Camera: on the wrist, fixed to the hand. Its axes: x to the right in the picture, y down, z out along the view.
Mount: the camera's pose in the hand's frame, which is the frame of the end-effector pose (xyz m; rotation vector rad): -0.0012 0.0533 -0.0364 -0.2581 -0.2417 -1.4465
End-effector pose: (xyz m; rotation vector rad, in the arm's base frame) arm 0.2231 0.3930 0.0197 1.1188 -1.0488 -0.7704
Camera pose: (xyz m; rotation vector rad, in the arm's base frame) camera 0.2563 0.4212 0.0674 1.4944 -0.1281 -2.1317
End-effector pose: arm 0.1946 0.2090 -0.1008 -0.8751 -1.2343 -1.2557
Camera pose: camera 0.2535 0.1826 -0.1008 0.1592 1.9162 2.3745
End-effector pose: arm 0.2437 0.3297 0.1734 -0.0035 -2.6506 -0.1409
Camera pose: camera 0.2632 0.3791 0.2101 1.8512 -2.2535 -0.9528
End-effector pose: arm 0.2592 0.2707 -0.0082 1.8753 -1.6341 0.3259
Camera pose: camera 0.2156 0.2912 0.0348 2.3774 -0.0953 -0.6944
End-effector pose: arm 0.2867 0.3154 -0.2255 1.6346 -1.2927 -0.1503
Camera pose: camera 0.2736 0.3427 -0.1685 2.0315 0.0102 -1.3309
